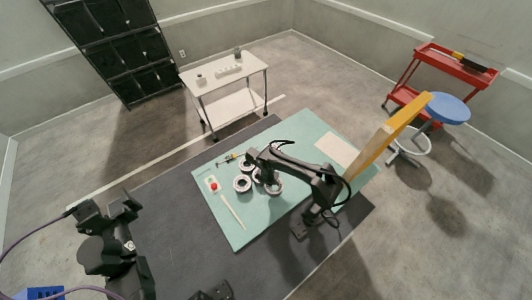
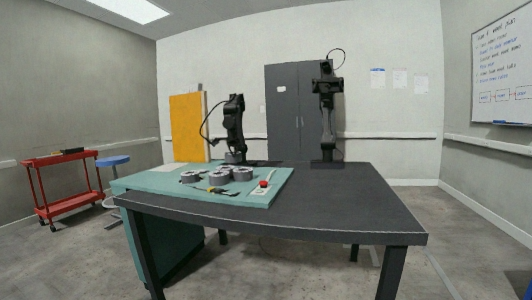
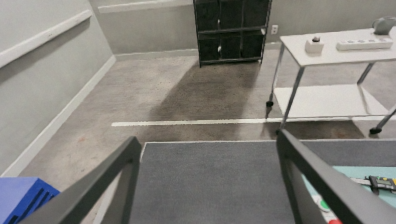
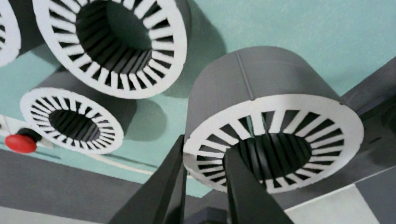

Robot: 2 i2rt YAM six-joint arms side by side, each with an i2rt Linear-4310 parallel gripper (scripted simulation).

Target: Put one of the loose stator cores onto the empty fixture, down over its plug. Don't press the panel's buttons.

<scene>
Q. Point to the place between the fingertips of my right gripper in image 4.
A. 204, 139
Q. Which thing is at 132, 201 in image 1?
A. My left gripper.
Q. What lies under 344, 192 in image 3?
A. My left gripper.
</scene>
